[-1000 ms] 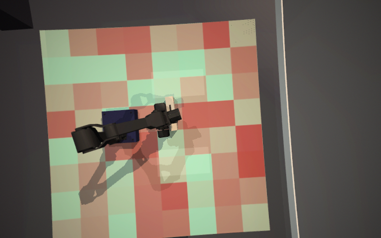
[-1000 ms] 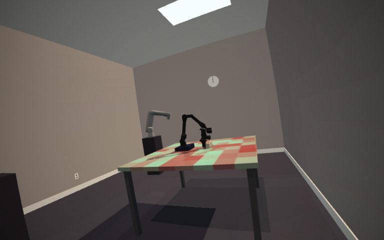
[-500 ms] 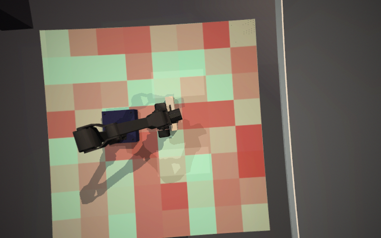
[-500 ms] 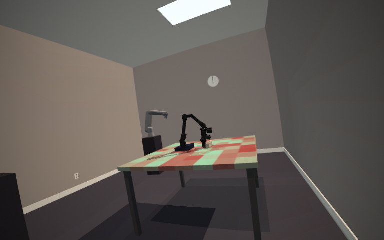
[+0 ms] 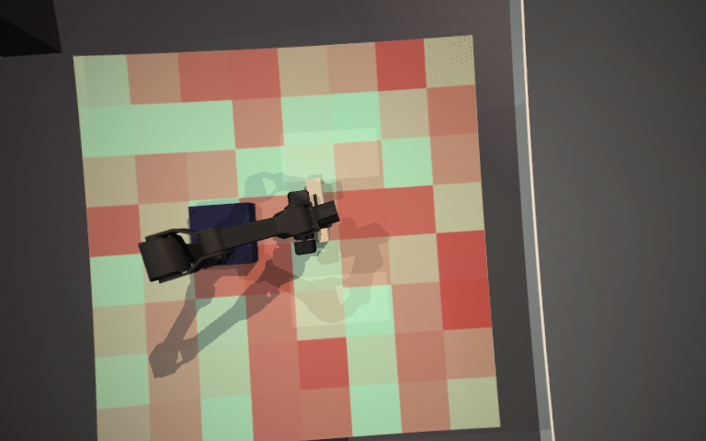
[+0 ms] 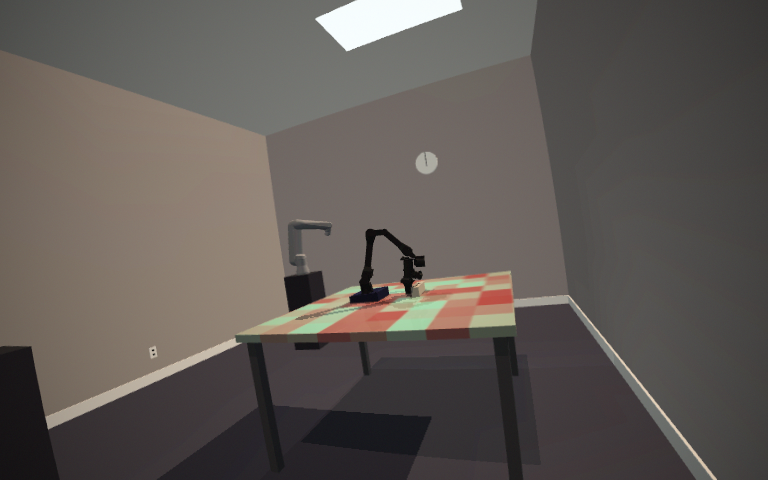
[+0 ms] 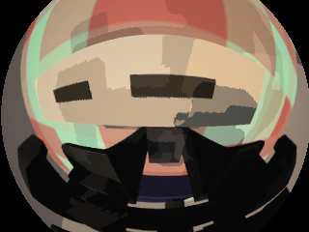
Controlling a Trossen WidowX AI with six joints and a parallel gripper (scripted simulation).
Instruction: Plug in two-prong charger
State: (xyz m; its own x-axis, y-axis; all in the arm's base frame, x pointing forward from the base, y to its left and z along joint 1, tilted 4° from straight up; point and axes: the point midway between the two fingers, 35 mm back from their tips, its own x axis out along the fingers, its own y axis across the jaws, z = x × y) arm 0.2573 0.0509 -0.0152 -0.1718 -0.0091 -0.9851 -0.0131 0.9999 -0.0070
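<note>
My gripper tip is now 20 mm short of the dark grey charger and 10 mm below it.
</note>
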